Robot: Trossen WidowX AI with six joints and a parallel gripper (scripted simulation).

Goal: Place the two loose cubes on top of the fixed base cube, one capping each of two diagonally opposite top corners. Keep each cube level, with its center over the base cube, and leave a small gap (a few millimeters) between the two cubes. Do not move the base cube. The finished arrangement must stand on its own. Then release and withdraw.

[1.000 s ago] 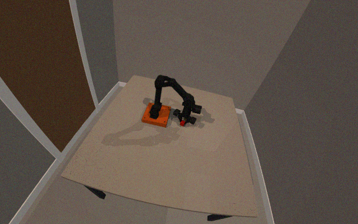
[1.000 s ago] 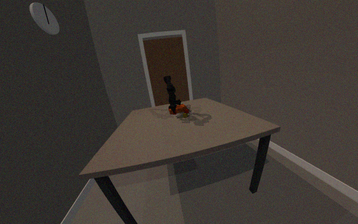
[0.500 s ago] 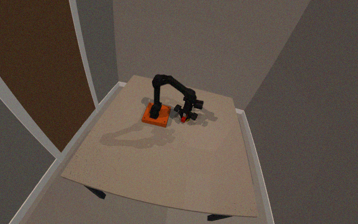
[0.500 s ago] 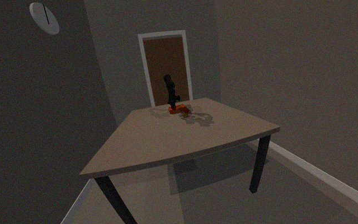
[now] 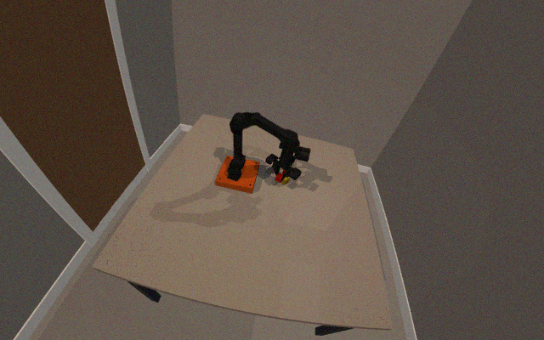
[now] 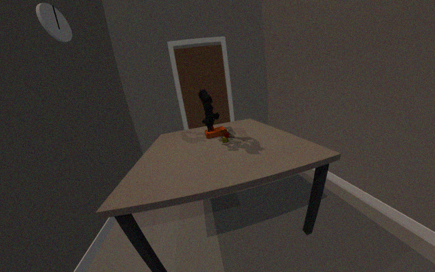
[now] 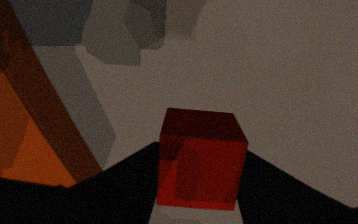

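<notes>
Now: the red cube 20 mm ahead of my gripper tip, 130 mm to the left of it and 70 mm below it. Also, from my gripper tip: yellow base cube 20 mm ahead, 110 mm to the left, 110 mm below.
</notes>
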